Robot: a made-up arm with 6 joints. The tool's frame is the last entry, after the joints. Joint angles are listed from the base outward.
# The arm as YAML. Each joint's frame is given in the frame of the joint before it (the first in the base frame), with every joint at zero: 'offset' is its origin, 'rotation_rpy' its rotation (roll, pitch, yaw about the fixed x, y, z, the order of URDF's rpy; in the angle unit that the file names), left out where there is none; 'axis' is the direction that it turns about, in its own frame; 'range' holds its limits. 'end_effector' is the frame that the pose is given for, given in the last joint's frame.
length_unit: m
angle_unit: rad
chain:
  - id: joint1
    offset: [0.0, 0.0, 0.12]
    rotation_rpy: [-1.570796, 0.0, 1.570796]
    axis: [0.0, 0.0, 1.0]
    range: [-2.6, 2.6]
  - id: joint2
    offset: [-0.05, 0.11, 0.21]
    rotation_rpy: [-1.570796, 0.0, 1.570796]
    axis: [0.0, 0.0, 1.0]
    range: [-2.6, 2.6]
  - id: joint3
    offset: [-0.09, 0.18, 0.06]
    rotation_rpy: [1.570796, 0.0, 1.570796]
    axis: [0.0, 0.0, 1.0]
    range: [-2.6, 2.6]
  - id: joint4
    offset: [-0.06, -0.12, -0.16]
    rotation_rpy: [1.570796, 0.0, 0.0]
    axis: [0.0, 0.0, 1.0]
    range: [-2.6, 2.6]
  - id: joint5
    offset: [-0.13, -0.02, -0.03]
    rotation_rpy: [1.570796, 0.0, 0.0]
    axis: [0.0, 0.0, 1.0]
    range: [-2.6, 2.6]
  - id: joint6
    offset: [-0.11, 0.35, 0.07]
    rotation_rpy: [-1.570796, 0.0, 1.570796]
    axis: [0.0, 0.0, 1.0]
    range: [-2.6, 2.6]
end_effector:
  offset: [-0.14, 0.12, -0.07]
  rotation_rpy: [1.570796, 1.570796, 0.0]
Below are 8 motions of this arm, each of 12 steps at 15 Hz.
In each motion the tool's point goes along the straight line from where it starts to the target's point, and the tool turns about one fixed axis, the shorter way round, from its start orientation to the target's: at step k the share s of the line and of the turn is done. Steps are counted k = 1, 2, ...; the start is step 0. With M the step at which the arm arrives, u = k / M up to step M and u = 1 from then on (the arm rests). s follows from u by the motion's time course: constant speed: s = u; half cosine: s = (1 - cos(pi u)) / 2; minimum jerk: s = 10 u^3 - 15 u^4 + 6 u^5.
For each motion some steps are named. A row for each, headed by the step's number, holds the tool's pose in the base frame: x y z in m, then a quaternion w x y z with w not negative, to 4 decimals.
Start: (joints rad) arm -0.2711 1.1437 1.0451 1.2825 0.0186 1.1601
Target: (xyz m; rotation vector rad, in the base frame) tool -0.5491 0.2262 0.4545 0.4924 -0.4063 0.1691
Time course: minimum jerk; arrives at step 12
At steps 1, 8, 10, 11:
1: -0.4497 -0.1472 0.5825 0.9834 0.0512 0.1497 -0.0884
8: -0.5281 0.1474 0.4815 0.9695 0.2042 -0.1268 0.0471
10: -0.5456 0.2129 0.4591 0.9505 0.2355 -0.1873 0.0770
11: -0.5486 0.2243 0.4552 0.9466 0.2409 -0.1977 0.0822

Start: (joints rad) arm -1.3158 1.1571 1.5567 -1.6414 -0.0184 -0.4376
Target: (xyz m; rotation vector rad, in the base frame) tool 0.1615 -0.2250 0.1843 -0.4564 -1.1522 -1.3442
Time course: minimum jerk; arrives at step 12
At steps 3, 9, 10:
3: -0.0498 -0.4230 0.1064 0.2467 -0.0353 -0.3688 -0.8955
9: 0.1371 -0.2479 0.1753 0.5754 -0.1810 -0.4907 -0.6288
10: 0.1531 -0.2328 0.1812 0.5987 -0.1921 -0.4965 -0.5985

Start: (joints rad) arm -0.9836 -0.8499 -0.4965 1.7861 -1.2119 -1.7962
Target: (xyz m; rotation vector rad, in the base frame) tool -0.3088 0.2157 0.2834 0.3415 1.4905 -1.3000
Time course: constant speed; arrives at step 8
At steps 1, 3, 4, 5, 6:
1: -0.3168 0.1261 0.1642 0.6608 0.1997 0.6664 -0.2817
3: -0.3145 0.1517 0.1982 0.6312 0.1853 0.6610 -0.3610
4: -0.3134 0.1645 0.2153 0.6146 0.1775 0.6565 -0.3996
5: -0.3122 0.1773 0.2323 0.5969 0.1695 0.6507 -0.4376
6: -0.3111 0.1901 0.2493 0.5781 0.1611 0.6438 -0.4747

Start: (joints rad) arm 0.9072 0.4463 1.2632 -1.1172 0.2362 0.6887
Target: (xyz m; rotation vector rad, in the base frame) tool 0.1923 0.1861 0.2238 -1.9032 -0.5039 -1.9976
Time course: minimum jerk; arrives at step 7
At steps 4, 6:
4: 0.1414 0.1959 0.1623 0.2070 -0.6774 -0.3411 -0.6180
6: 0.1891 0.1867 0.2199 0.1703 -0.6702 -0.1877 -0.6975

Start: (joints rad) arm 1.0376 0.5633 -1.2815 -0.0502 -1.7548 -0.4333
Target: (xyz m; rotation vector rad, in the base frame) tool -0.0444 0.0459 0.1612 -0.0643 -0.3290 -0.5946
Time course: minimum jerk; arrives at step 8
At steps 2, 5, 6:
2: -0.1807 0.0899 0.1760 0.9270 -0.1769 -0.3304 -0.0127
5: -0.0862 0.0594 0.1657 0.9506 -0.0775 -0.2165 -0.2083
6: -0.0601 0.0510 0.1629 0.9468 -0.0489 -0.1823 -0.2606

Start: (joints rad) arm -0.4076 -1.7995 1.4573 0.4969 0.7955 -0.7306
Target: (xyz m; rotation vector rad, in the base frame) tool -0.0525 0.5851 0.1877 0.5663 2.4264 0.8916
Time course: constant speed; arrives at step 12
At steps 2, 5, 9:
2: 0.0253 0.5758 -0.2036 0.4546 0.1883 0.7905 -0.3648
5: 0.0020 0.5786 -0.0862 0.4143 0.2063 0.8717 -0.1613
9: -0.0291 0.5823 0.0703 0.3288 0.2141 0.9118 0.1208

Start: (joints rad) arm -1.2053 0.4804 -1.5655 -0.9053 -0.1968 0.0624
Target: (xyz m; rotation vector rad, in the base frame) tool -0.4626 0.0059 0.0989 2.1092 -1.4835 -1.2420
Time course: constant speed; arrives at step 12
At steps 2, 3, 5, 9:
2: -0.3908 -0.0335 -0.0772 0.3796 0.5611 -0.7227 0.1370
3: -0.3980 -0.0296 -0.0596 0.3620 0.5917 -0.7160 0.0787
5: -0.4124 -0.0217 -0.0244 0.3217 0.6445 -0.6925 -0.0387
9: -0.4411 -0.0059 0.0461 0.2240 0.7131 -0.6074 -0.2692

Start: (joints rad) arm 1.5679 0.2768 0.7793 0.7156 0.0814 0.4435
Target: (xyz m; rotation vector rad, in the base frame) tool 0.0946 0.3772 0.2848 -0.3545 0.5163 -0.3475
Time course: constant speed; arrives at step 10
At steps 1, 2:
1: -0.0711 0.3462 -0.0374 0.6942 -0.6324 0.0324 -0.3421
2: -0.0526 0.3497 -0.0016 0.7355 -0.5899 0.0589 -0.3281

